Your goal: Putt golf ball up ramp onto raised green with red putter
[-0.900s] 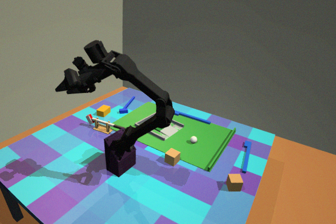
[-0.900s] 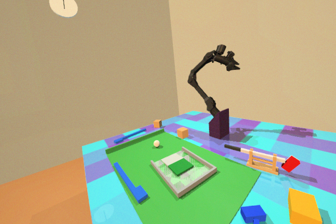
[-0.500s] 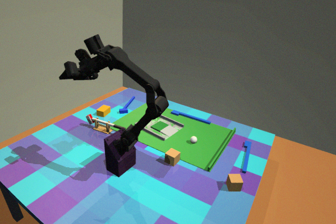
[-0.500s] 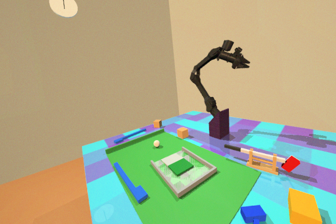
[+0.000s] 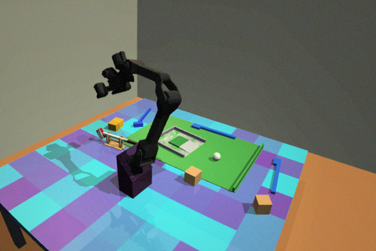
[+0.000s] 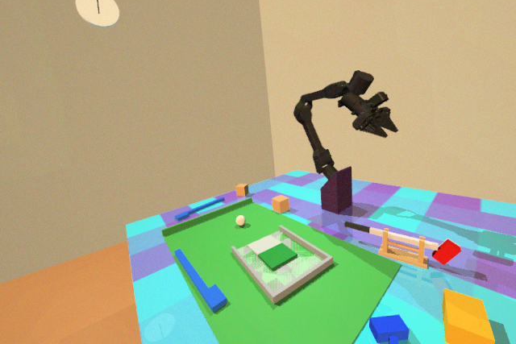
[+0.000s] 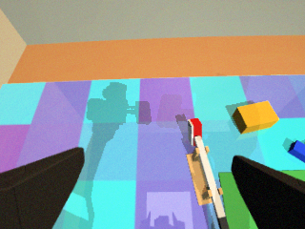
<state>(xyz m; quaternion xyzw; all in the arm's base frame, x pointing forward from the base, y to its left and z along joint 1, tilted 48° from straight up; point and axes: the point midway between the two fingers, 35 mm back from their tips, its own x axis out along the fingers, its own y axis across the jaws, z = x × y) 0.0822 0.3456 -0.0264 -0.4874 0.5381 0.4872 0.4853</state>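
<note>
The red putter is 100 mm ahead of my gripper tip, 50 mm to the left of it and 300 mm below it. Round my gripper tip: yellow block: 250 mm ahead, 220 mm to the left, 340 mm below; blue putter: 460 mm ahead, 170 mm to the left, 350 mm below; small wooden fence: 100 mm ahead, 70 mm to the left, 330 mm below.
</note>
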